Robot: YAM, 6 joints.
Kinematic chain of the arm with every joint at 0, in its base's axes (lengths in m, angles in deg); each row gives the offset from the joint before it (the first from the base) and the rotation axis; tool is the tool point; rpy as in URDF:
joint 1: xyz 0 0 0.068 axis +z
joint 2: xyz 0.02 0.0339 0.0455 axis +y
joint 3: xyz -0.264 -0.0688 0 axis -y
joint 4: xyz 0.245 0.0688 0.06 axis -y
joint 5: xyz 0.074 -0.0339 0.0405 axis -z
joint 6: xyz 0.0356 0 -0.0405 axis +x
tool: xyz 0 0 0 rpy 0 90 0
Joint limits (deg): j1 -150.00..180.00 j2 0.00..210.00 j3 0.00..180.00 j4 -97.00..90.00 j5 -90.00..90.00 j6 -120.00..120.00
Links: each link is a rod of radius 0.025 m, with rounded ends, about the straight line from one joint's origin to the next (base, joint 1, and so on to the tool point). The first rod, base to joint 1, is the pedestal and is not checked.
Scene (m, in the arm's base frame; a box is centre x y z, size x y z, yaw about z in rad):
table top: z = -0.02
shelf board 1: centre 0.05 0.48 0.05 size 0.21 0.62 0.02 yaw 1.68
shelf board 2: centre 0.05 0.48 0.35 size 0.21 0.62 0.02 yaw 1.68
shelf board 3: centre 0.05 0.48 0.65 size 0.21 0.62 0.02 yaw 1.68
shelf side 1: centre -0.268 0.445 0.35 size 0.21 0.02 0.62 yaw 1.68
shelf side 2: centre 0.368 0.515 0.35 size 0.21 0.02 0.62 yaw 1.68
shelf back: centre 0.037 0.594 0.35 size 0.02 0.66 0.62 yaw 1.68
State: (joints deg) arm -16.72 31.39 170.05 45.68 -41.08 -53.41
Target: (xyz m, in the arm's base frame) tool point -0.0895 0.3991 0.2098
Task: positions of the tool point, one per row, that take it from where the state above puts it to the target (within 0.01 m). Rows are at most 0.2 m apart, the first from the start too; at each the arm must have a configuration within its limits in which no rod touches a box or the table.
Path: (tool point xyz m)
1: -0.4644 0.0652 0.4756
2: -0.3763 -0.0187 0.5686
3: -0.2557 -0.0577 0.6304
4: -0.1297 -0.0446 0.6553
5: -0.0250 0.0135 0.6417
6: 0.0389 0.0979 0.5925
7: 0.0547 0.1831 0.5141
8: 0.0288 0.2444 0.4163
9: -0.0212 0.2643 0.3107
10: -0.0718 0.2376 0.2098
11: -0.0784 0.2911 0.2203
12: -0.0844 0.3456 0.2203
13: -0.0895 0.3991 0.2098

